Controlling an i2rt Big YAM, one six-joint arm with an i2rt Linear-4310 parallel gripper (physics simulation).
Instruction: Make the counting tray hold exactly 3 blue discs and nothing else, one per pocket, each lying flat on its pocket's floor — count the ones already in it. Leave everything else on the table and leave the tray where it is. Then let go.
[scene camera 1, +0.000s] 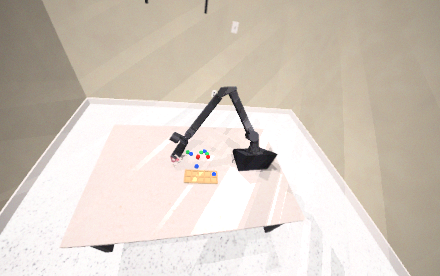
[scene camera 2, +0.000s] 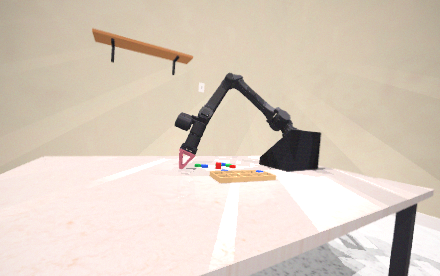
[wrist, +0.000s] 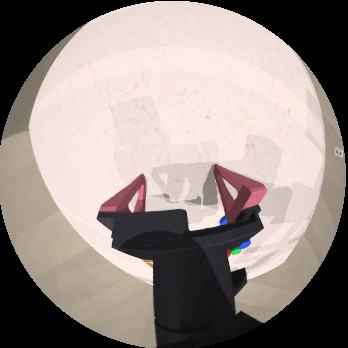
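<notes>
The wooden counting tray (scene camera 1: 185, 177) (scene camera 2: 245, 179) lies on the table; one blue disc (scene camera 1: 214, 174) (scene camera 2: 259, 171) shows in a pocket at its right end, back row. A blue disc (scene camera 1: 196, 166) (scene camera 2: 224, 170) lies on the table just behind the tray. Another blue disc (scene camera 1: 191, 154) (scene camera 2: 204, 166) lies farther back, beside a green disc (scene camera 1: 187, 152) (scene camera 2: 198, 165). A third loose blue disc (scene camera 1: 204, 151) lies in the back cluster. My gripper (scene camera 1: 175, 159) (scene camera 2: 182, 167) (wrist: 178, 171) is open and empty, low over the table, left of the discs.
Green discs (scene camera 1: 201, 152) (scene camera 1: 207, 153), a red cube (scene camera 1: 198, 157) (scene camera 2: 218, 165) and another red piece (scene camera 1: 208, 157) (scene camera 2: 233, 166) lie behind the tray. The arm's black base (scene camera 1: 254, 160) (scene camera 2: 300, 150) stands to the right.
</notes>
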